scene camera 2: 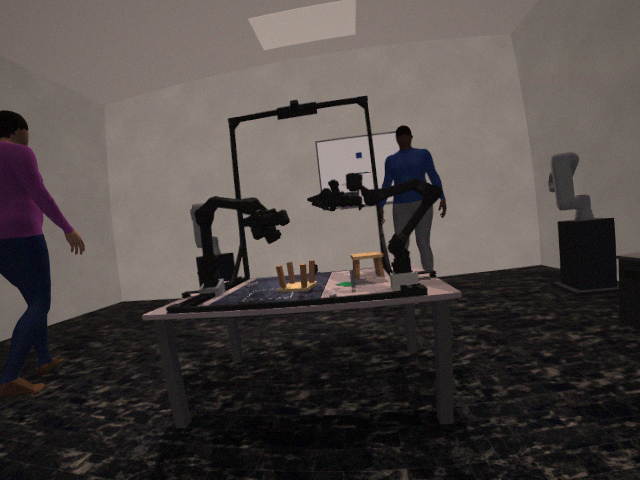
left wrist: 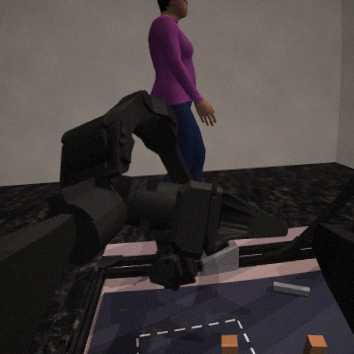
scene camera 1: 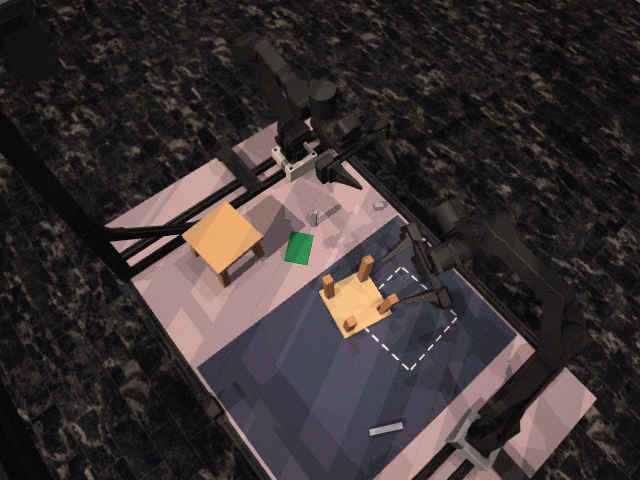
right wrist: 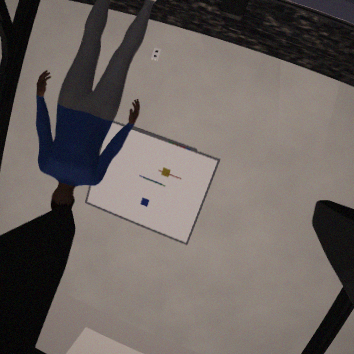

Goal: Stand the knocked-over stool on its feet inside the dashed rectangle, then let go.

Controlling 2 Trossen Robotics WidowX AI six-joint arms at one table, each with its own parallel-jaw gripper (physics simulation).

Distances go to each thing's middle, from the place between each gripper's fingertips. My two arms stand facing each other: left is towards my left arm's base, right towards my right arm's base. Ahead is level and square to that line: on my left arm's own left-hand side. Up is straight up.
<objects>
The green card [scene camera 1: 298, 250] is 140 mm behind my left hand, 90 mm to the left of it and 380 mm below it.
I see my right gripper 60 mm past the green card, 270 mm to the right of it and 290 mm above it.
</objects>
